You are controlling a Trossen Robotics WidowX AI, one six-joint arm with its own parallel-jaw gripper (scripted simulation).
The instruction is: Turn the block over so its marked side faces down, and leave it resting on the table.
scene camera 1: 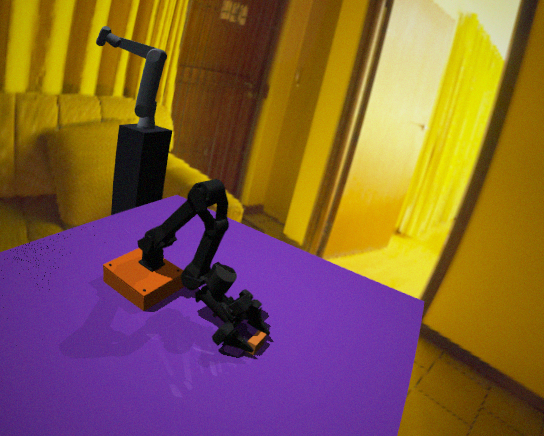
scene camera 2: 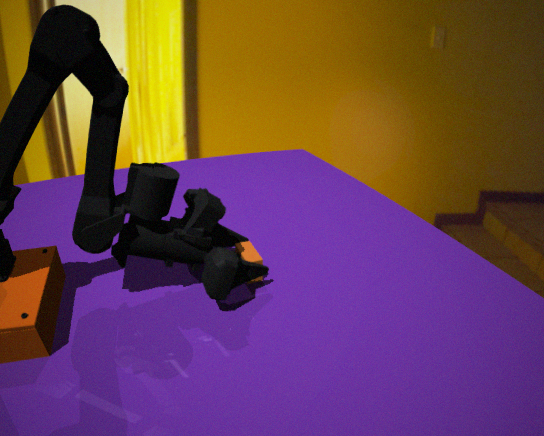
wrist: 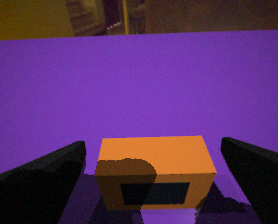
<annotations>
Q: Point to an orange block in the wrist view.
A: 177,172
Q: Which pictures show my gripper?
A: Scene camera 1, scene camera 2 and the wrist view: all of them.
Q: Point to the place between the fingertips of my gripper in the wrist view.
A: At 152,145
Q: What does my gripper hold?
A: Nothing.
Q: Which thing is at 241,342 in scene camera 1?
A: My gripper.
</annotations>
